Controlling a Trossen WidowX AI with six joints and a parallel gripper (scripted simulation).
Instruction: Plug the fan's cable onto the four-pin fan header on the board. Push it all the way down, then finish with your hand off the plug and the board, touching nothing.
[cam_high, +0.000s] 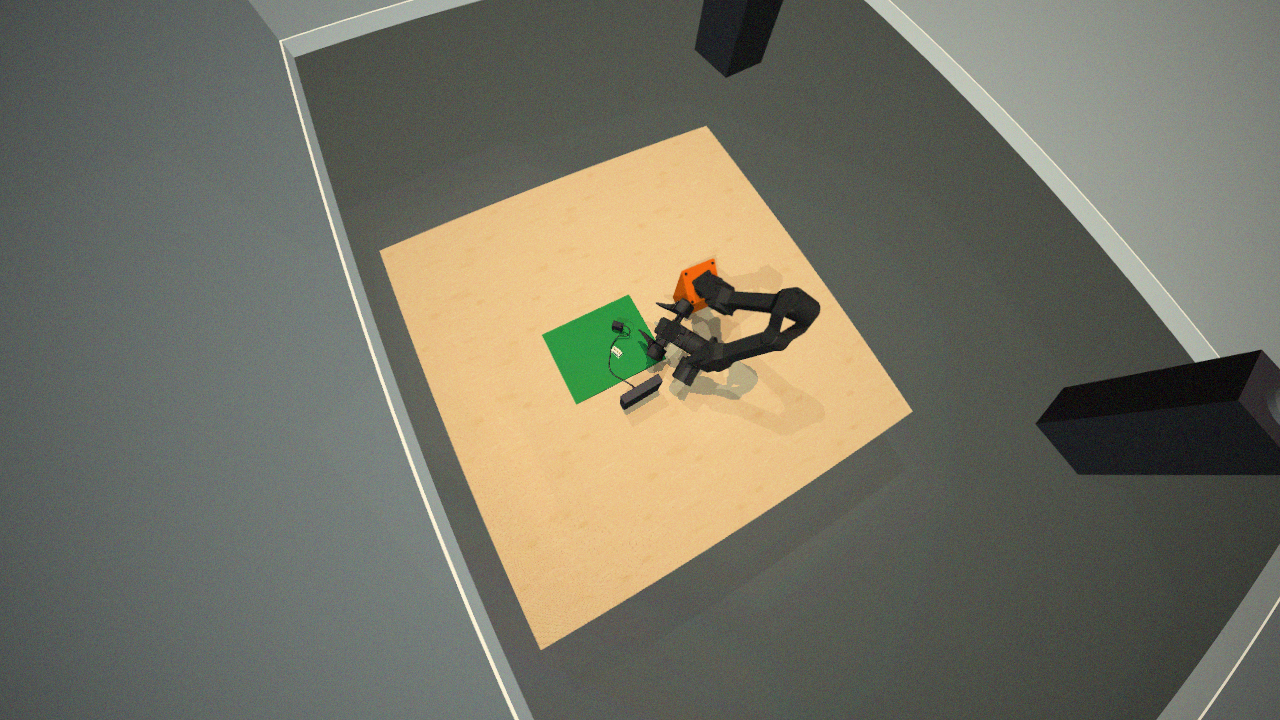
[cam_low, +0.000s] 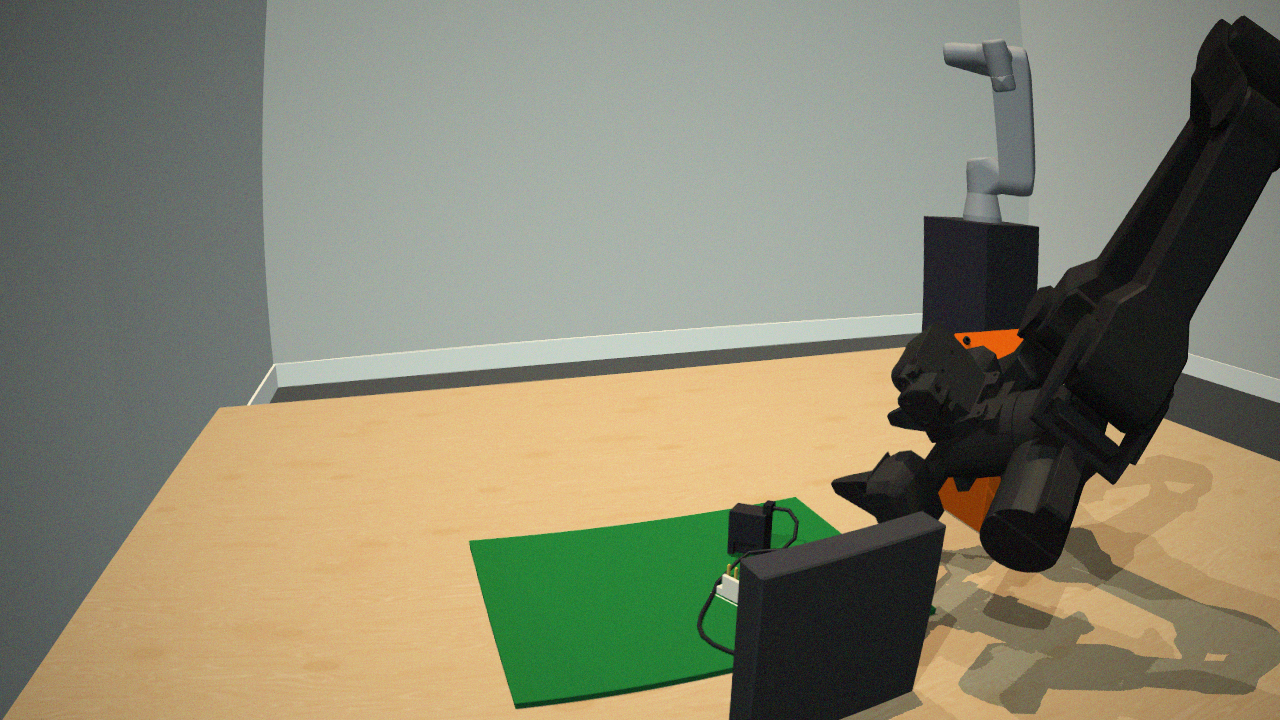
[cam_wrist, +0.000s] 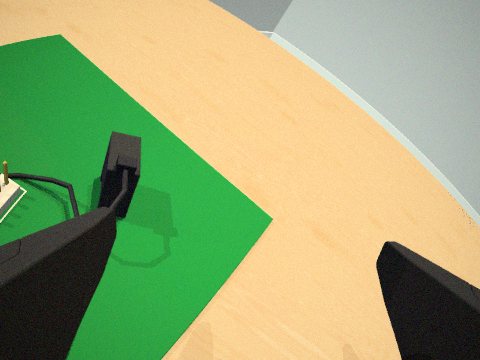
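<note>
The black plug lies 7 cm below my gripper tip, 7 cm ahead of it and 5 cm to the right of it. Round my gripper tip: green board: 14 cm ahead, 10 cm below, 2 cm to the right; black fan: 16 cm to the left, 14 cm ahead, 3 cm below.
</note>
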